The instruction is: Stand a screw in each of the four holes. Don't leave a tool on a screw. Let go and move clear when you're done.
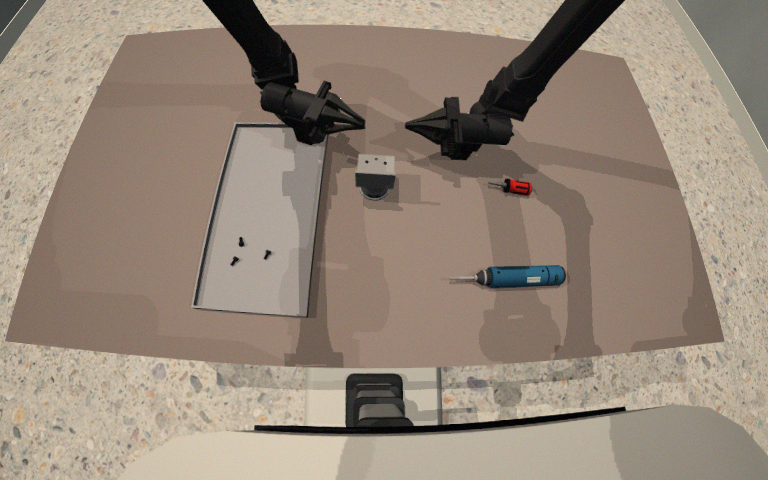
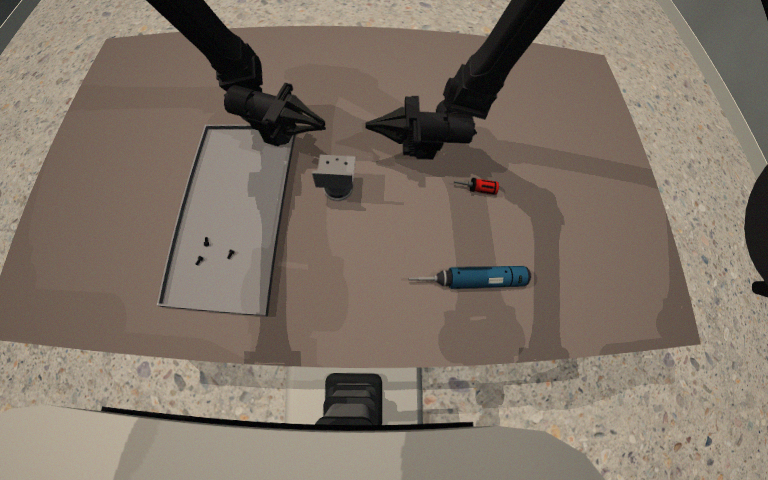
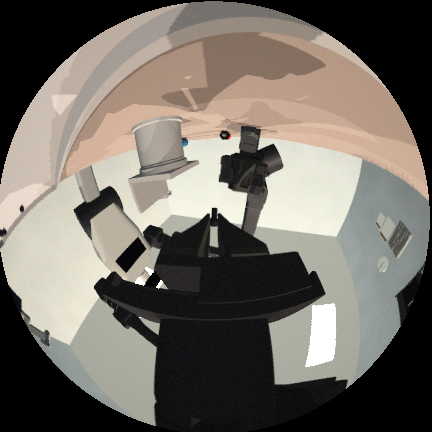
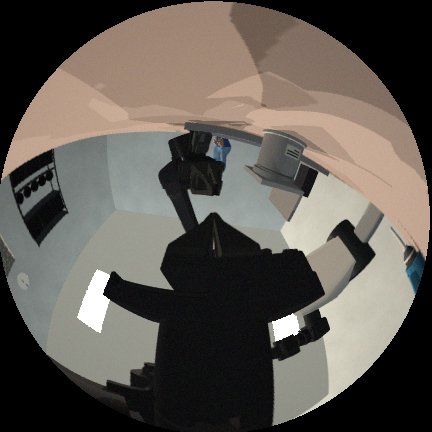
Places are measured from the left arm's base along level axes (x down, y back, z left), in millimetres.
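Pixels of known places: left gripper, fingertip midpoint: (image 1: 364, 124) (image 2: 323, 125) (image 3: 213, 217) (image 4: 215, 191); right gripper, fingertip midpoint: (image 1: 405, 125) (image 2: 365, 125) (image 3: 234, 186) (image 4: 213, 217); right arm's base at its link origin: (image 3: 158, 237) (image 4: 308, 333).
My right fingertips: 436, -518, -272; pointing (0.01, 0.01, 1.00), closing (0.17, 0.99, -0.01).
Ahead of a thing's pixels: the offset from my right fingertips to its middle, as dx, dy, dz. Level surfaces: height alone.
A grey block @(+22, +79, +55) (image 1: 376, 168) (image 2: 336, 168) with small dark holes in its light top stands on a round base @(+74, +79, +55) (image 3: 160, 145) (image 4: 281, 155). Three holes can be made out, and no screw stands up from them. Three black screws @(+97, +206, +314) (image 1: 241, 241) @(+97, +232, +259) (image 1: 267, 254) @(+97, +247, +323) (image 1: 234, 260) (image 2: 206, 241) (image 2: 230, 254) (image 2: 199, 260) lie in the shallow tray @(+98, +133, +276) (image 1: 260, 186) (image 2: 226, 186). My left gripper (image 1: 363, 124) (image 2: 323, 125) (image 3: 213, 217) is above and behind the block, shut on a small black screw that pokes past its fingertips. My right gripper (image 1: 406, 125) (image 2: 367, 125) (image 4: 213, 217) is shut and empty, facing it.
A red screwdriver @(+91, +71, -237) (image 1: 519, 186) (image 2: 485, 185) (image 3: 226, 135) lies on the brown mat @(dx +106) (image 1: 141, 169) right of the block. A blue power screwdriver @(+86, +273, -204) (image 1: 518, 276) (image 2: 481, 276) (image 4: 415, 272) lies nearer the front. No tool touches the block.
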